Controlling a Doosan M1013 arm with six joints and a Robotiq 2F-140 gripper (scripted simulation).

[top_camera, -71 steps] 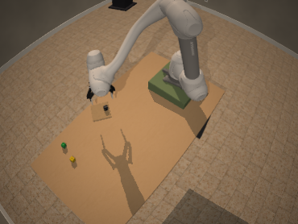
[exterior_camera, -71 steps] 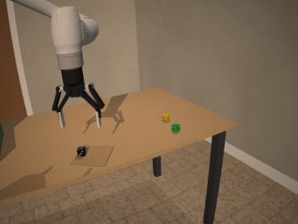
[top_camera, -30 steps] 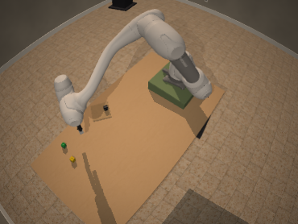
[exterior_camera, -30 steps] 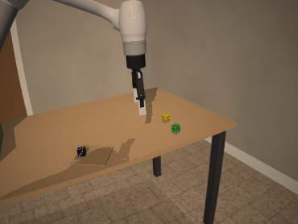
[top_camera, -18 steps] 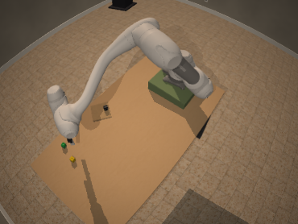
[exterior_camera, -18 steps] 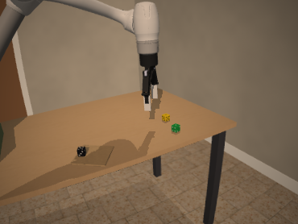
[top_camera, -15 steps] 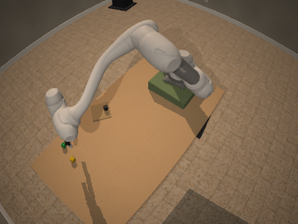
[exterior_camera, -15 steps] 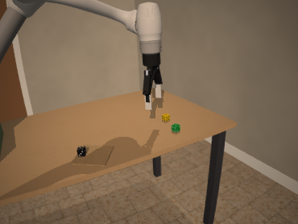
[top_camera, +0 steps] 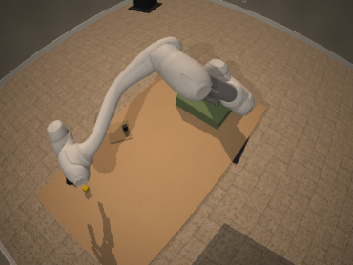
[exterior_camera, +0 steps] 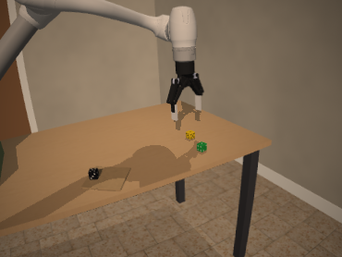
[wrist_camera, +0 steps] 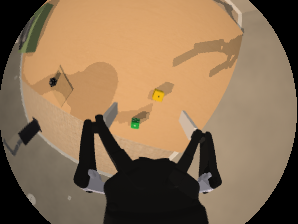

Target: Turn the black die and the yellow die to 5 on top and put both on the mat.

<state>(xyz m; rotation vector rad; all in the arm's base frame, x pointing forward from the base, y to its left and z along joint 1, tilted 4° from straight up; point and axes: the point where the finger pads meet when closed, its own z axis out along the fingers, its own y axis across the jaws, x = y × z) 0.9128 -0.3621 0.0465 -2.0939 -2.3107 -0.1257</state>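
Now: hand 30 mm short of the yellow die, 10 mm to the right of it and 110 mm above it. The rest, counted from my hand: black die: 440 mm behind, 110 mm below; then mat: 410 mm behind, 30 mm to the right, 130 mm below; then green die: 20 mm behind, 110 mm to the right, 110 mm below.
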